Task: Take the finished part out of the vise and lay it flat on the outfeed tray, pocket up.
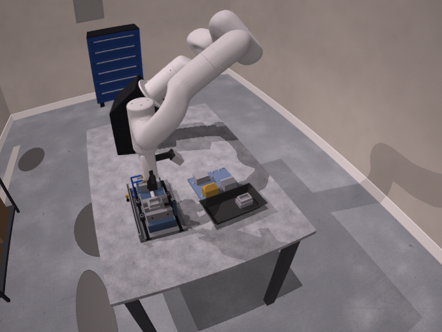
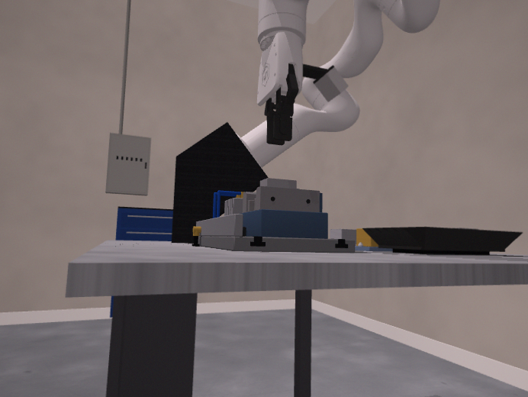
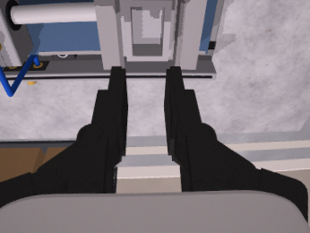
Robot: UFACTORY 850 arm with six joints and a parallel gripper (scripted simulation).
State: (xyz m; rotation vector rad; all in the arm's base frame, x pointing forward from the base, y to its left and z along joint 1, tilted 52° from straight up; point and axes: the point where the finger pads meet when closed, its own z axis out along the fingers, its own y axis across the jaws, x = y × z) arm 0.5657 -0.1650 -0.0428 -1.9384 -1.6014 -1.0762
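My gripper is now 160 mm above the vise and 60 mm past it. From my hand the other things lie so: yellow block: 250 mm to the left, 180 mm below, 60 mm behind.
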